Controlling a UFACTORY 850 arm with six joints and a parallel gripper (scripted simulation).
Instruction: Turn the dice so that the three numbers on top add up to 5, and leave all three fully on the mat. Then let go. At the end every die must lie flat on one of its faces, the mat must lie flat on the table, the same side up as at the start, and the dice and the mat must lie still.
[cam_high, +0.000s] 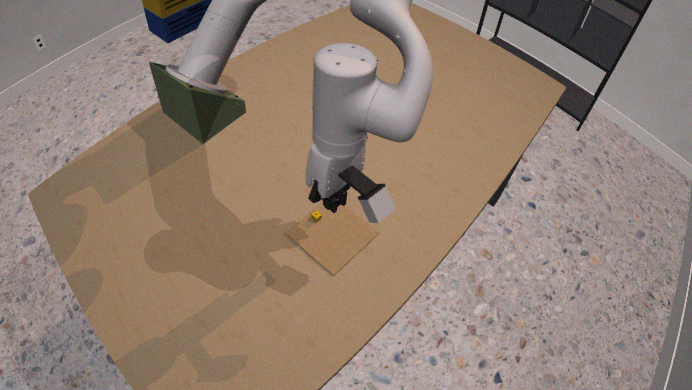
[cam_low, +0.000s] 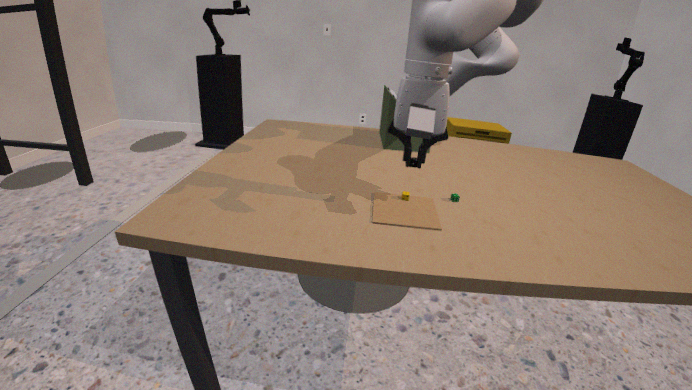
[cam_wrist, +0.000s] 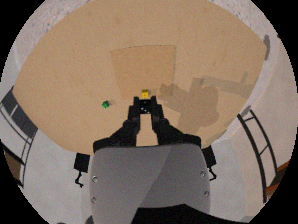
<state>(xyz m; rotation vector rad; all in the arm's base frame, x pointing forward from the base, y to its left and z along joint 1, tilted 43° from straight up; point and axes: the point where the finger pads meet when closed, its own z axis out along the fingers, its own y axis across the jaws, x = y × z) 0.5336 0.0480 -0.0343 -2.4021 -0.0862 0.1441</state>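
Right now the tan mat is 120 mm below my hand. From my hand the other things lie so: green die: 120 mm to the left, 120 mm below, 80 mm behind; then black die: 10 mm below; then yellow die: 110 mm below, 50 mm behind.
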